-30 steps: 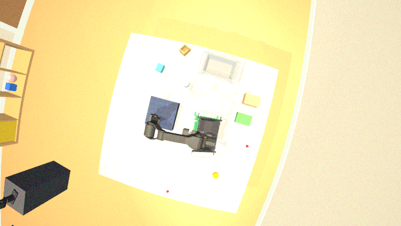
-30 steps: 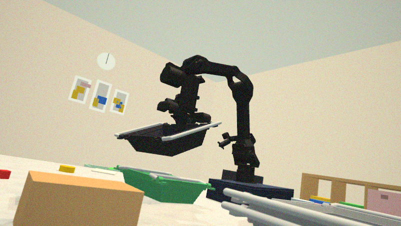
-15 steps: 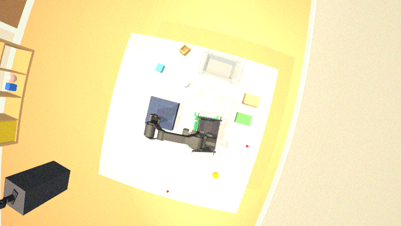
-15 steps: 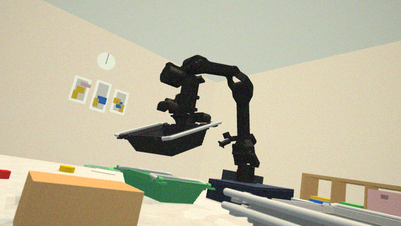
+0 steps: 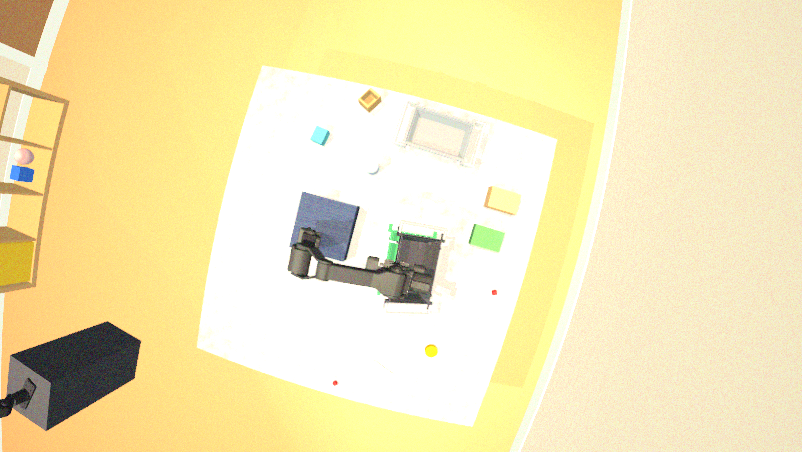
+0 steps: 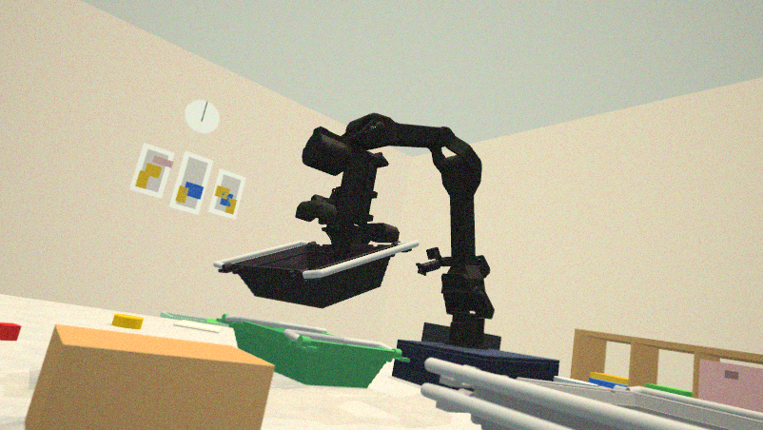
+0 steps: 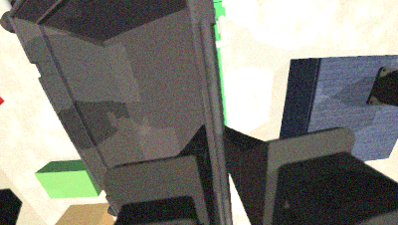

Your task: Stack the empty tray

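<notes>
The black tray lies 7 cm ahead of my gripper tip and 1 cm to the left of it. Also, from my gripper tip: green block (30 cm ahead, 21 cm to the left, 14 cm below); red bit (41 cm ahead, 15 cm below, 1 cm to the left); yellow disc (30 cm to the right, 26 cm ahead, 15 cm below).
</notes>
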